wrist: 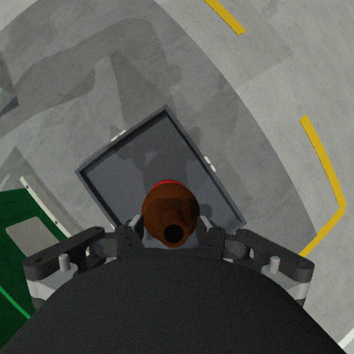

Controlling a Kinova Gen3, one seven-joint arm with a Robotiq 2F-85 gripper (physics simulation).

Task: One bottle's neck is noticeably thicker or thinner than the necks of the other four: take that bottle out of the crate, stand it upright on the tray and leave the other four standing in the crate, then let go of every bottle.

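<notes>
A brown bottle (169,207) with a dark round mouth and a strip of red at its far side stands upright in the lower middle of the wrist view. It is over the grey square tray (132,162), near the tray's lower part. My gripper (170,224) is open, with one finger on each side of the bottle's neck and a gap at both sides. The bottle's base is hidden under its body. The crate and the other four bottles do not show.
The tray has a raised rim and small white marks outside two sides. A green surface (12,207) with a grey patch and a pale edge strip lies at the lower left. Yellow lines (325,162) mark the floor at the right. A dark object's edge shows at the far left.
</notes>
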